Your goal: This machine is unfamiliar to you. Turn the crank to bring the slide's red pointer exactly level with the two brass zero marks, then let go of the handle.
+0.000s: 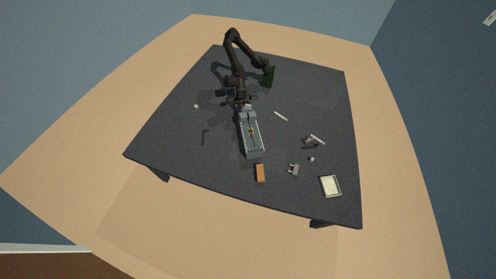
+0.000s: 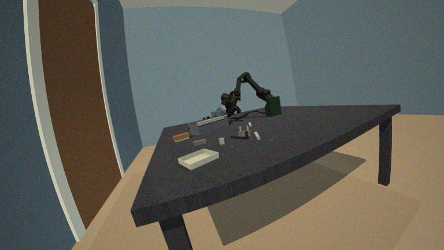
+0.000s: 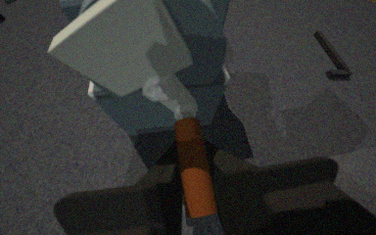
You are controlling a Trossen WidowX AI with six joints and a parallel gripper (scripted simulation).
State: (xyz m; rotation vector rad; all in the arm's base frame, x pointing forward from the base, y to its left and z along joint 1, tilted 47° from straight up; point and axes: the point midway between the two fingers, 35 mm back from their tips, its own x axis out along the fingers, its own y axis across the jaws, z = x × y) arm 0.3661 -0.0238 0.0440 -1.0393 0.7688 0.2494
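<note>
Right now my gripper tip is 3 cm below the orange crank handle, 2 cm past it and 1 cm to the left of it. Also, from my gripper tip: crank 4 cm above, 1 cm behind; red pointer 16 cm ahead, 12 cm to the left, 5 cm above; orange block 31 cm ahead, 23 cm to the left, 2 cm below.
</note>
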